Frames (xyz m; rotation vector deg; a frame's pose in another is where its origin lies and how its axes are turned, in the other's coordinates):
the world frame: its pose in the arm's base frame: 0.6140 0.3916 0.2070 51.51 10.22 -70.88
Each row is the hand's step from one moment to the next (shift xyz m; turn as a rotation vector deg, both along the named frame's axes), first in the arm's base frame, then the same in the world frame.
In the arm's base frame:
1: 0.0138 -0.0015 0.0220 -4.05 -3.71 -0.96
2: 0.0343 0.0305 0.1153 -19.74 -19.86 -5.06
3: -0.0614 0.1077 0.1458 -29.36 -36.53 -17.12
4: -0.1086 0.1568 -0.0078 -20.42 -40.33 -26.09
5: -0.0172 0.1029 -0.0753 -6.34 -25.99 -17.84
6: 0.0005 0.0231 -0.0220 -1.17 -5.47 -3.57
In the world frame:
1: -0.0065 0.0228 0.0108 1.82 -4.16 3.24
2: -0.0759 0.0880 0.0435 10.40 -20.52 16.75
3: -0.1848 0.0234 0.0440 26.09 -35.57 23.32
4: -0.1505 -0.0913 -0.0740 37.24 -32.39 16.96
5: -0.0392 -0.0476 -0.1130 27.05 -15.46 7.95
6: -0.0043 -0.0094 -0.0302 5.65 -3.02 1.74

